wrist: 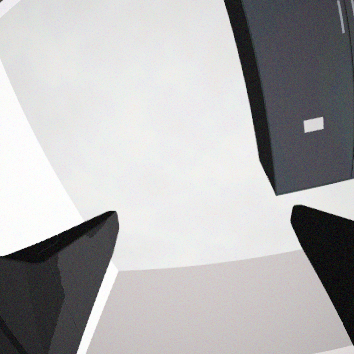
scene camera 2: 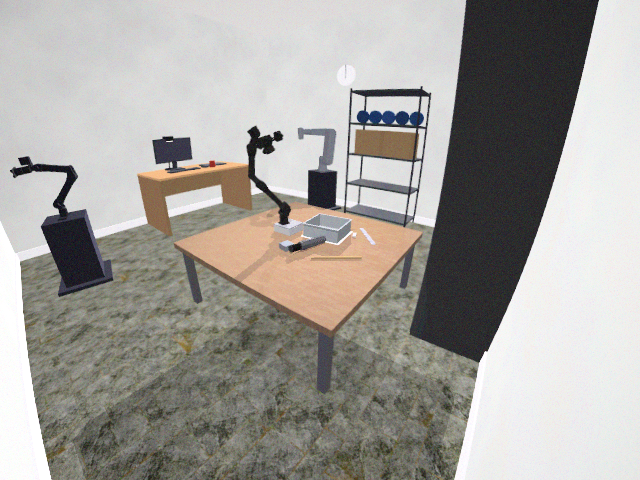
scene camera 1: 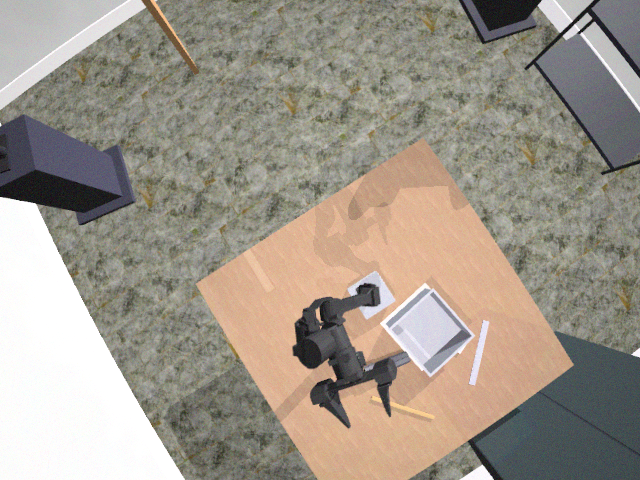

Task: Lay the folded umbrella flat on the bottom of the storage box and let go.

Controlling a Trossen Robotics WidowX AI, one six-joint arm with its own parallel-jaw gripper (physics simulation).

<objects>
storage box: scene camera 2; scene camera 1; not seen in the wrist view (out of frame)
same spot on storage box: (scene camera 2: 334, 228) = (scene camera 1: 443, 310)
</objects>
